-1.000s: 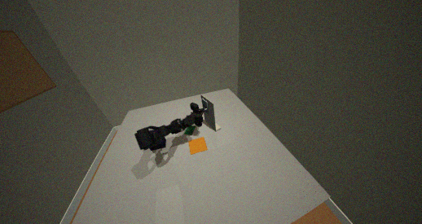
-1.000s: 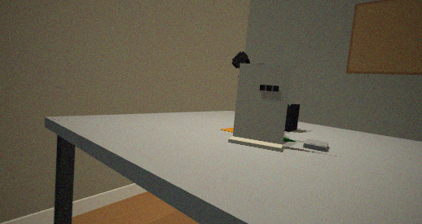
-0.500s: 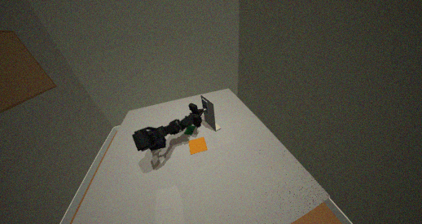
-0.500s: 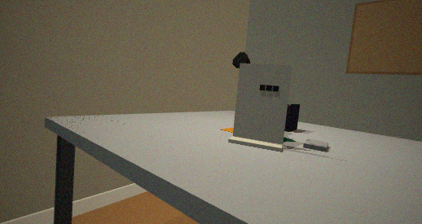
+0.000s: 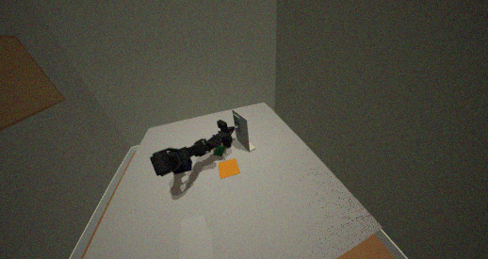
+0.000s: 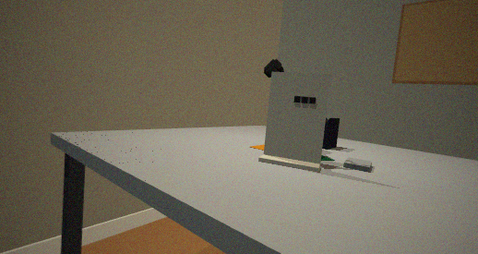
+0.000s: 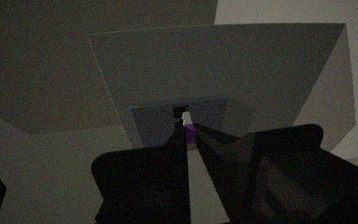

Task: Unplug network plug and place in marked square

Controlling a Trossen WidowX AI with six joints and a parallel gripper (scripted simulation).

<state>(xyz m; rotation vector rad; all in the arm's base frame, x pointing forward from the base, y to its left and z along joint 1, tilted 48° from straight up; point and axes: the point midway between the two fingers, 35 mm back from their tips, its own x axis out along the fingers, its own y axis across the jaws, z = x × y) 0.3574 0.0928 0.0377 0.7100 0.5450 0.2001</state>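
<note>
Right now my gripper tip is 100 mm past the orange marked square, 140 mm to the left of it and 190 mm above it. The rest, counted from my gripper tip: purple network plug (right at my gripper tip); panel (50 mm ahead, 30 mm to the left, 70 mm below); green patch (130 mm behind, 30 mm to the left, 190 mm below).
</note>
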